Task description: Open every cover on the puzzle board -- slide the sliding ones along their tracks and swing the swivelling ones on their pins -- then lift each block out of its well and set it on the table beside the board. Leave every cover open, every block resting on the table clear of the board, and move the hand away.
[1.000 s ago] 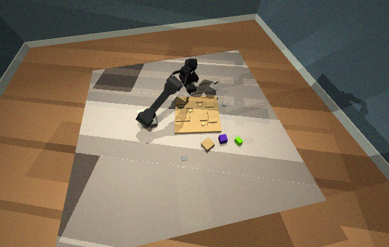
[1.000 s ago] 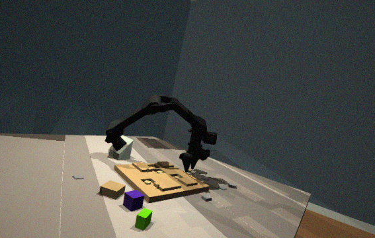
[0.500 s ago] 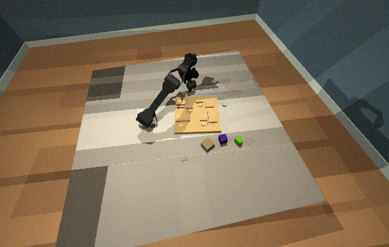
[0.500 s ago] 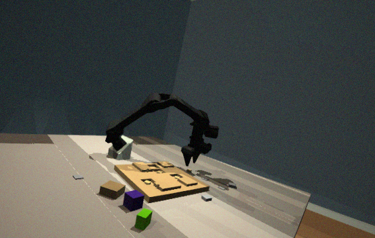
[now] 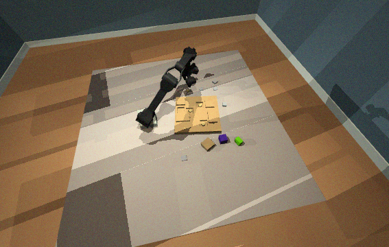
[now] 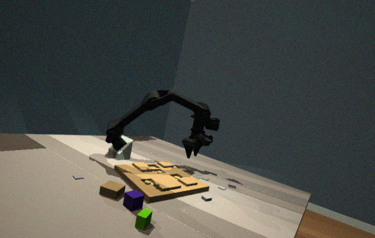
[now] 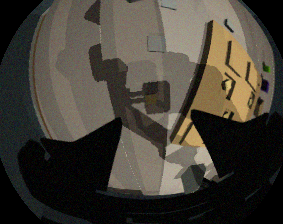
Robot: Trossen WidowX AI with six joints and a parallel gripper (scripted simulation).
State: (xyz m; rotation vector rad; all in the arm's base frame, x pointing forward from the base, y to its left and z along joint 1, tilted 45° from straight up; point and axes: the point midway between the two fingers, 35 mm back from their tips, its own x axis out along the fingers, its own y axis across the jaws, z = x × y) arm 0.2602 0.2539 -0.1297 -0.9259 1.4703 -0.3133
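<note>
My gripper tip is now 20 cm to the left of the tan puzzle board, 6 cm short of it and 6 cm above it. Also, from my gripper tip: purple block (43 cm to the right, 20 cm ahead, 6 cm below); brown block (46 cm to the right, 10 cm ahead, 7 cm below); green block (45 cm to the right, 29 cm ahead, 6 cm below).
</note>
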